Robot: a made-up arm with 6 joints.
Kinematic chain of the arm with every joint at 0, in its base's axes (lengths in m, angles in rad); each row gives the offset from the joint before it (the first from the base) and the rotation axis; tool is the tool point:
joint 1: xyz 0 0 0.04 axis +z
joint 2: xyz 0.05 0 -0.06 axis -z
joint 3: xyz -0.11 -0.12 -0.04 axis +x
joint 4: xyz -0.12 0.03 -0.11 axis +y
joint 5: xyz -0.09 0 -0.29 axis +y
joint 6: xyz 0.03 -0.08 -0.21 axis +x
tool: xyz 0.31 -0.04 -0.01
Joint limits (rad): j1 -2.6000..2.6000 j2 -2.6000..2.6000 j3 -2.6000..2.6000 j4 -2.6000..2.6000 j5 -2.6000..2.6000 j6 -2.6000..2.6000
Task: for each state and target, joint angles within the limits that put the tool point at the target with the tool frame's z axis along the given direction. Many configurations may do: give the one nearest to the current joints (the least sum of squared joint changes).
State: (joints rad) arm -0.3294 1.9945 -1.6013 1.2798 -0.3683 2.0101
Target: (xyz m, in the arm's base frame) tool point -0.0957 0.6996 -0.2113 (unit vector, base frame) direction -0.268 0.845 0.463
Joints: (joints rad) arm 0.0311 2.4910 -1.2578 1.0494 -0.5819 2.3739
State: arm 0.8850 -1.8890 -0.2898 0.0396 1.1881 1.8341
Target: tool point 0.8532 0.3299 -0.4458 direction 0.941 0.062 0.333
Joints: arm 0.5987 -1.6576 -1.0497 0.0706 0.7604 2.4062
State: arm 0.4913 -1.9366 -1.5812 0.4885 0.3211 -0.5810
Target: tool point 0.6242 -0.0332 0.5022 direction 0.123 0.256 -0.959
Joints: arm 0.0361 -1.5258 -2.3463 -0.1803 0.5943 -0.8776
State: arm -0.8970 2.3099 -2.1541 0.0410 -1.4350 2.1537
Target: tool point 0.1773 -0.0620 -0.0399 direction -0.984 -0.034 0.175
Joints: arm -1.3682 2.6000 -2.5982 -0.3228 -1.6010 2.3236
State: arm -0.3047 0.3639 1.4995 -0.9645 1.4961 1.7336
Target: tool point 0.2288 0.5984 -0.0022 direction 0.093 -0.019 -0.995
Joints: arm -0.0620 0.0364 1.7132 -0.9935 1.5526 1.3917
